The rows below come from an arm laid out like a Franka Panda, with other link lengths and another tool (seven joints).
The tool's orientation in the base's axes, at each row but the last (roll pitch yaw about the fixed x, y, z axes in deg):
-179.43, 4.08, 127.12
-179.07, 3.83, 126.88
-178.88, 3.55, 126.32
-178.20, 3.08, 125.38
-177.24, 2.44, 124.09
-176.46, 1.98, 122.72
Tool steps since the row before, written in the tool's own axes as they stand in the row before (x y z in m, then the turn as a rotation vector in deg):
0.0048, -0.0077, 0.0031, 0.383, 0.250, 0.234
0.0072, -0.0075, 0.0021, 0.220, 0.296, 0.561
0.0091, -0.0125, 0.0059, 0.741, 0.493, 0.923
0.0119, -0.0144, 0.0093, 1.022, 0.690, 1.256
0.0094, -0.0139, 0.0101, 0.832, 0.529, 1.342
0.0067, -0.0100, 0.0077, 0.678, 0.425, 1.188
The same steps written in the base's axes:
-0.0089, -0.0010, -0.0034, -0.023, 0.441, -0.263
-0.0103, 0.0011, -0.0025, 0.120, 0.318, -0.579
-0.0153, -0.0004, -0.0062, -0.021, 0.831, -0.977
-0.0186, 0.0008, -0.0095, -0.021, 1.153, -1.330
-0.0169, -0.0006, -0.0098, -0.049, 0.900, -1.400
-0.0123, -0.0002, -0.0073, -0.048, 0.724, -1.235

